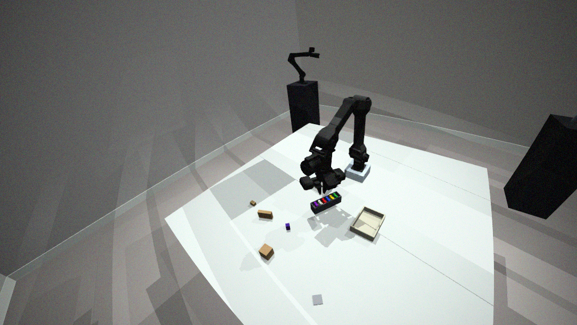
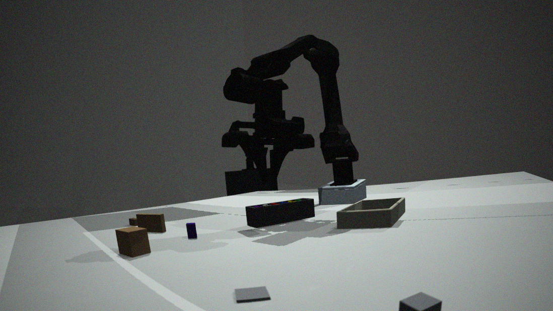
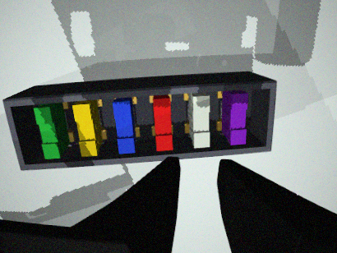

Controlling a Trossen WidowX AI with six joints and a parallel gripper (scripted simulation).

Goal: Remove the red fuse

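Right now the red fuse is 60 mm below my gripper tip, 10 mm to the left of it and 10 mm behind it. Round my gripper tip: purple fuse: 60 mm below, 30 mm ahead, 10 mm to the right; then white fuse: 60 mm below, 10 mm ahead; then blue fuse: 60 mm below, 30 mm behind, 20 mm to the left.
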